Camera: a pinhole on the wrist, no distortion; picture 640 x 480 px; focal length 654.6 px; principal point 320.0 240.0 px. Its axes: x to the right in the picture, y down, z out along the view. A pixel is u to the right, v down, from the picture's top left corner.
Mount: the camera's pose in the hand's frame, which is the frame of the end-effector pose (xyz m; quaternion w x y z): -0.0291 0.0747 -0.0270 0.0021 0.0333 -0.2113 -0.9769
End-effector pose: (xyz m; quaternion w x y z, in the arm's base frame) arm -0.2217 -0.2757 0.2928 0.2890 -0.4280 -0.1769 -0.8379
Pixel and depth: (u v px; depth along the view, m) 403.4 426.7 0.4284
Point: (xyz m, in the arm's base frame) 0.1711 -0.1228 0.4407
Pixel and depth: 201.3 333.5 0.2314
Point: -0.0081 -0.2747 0.4114
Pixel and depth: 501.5 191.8 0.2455
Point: 0.0659 -0.2852 0.3148
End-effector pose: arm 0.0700 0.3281 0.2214 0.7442 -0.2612 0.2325 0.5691
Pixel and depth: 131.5 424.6 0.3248
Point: -0.0276 0.5897 0.4143
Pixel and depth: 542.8 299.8 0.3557
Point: -0.1414 0.4402 0.5376
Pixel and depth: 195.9 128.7 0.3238
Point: -0.1665 0.5546 0.3695
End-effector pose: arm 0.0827 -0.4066 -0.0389 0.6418 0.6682 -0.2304 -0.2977
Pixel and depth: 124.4 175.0 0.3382
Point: -0.0526 -0.6548 0.2017
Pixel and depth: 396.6 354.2 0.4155
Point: -0.2414 -0.6180 0.1506
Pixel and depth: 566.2 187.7 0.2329
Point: -0.1166 -0.4522 0.1599
